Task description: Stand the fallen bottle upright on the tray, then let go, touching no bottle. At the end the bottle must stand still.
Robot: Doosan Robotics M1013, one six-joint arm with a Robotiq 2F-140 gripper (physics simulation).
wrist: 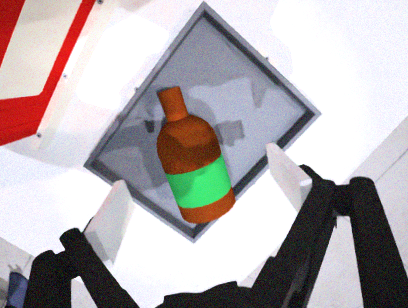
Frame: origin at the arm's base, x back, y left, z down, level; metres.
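Seen in the pictures: gripper, between the fingertips: (197, 176).
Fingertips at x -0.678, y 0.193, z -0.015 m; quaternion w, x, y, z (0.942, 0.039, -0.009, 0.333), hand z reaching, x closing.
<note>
Offsets run from my fingertips to a thing's top centre. "*": to the spot under its first point. Level surfaces: height alone.
A brown bottle @(dx -0.009, dy -0.009, dz +0.043 m) (192, 155) with a green band lies on its side in the grey tray @(* dx +0.128, dy -0.009, dz +0.096 m) (260, 57). Its neck points to the upper left in the wrist view, and its base is near the tray's lower corner, toward my gripper. My gripper (197, 176) is open, with nothing between its pads. The pads appear on either side of the lower part of the bottle, with a gap on both sides. How high the fingertips are above the bottle is hard to tell from this view.
A red crate @(* dx -0.082, dy -0.183, dz +0.057 m) (22, 117) with a pale panel stands at the upper left, beside a pale strip with small screws. The tray lies on a white table top @(dz +0.122 m) (350, 70). Part of a blue object (18, 290) shows at the lower left edge.
</note>
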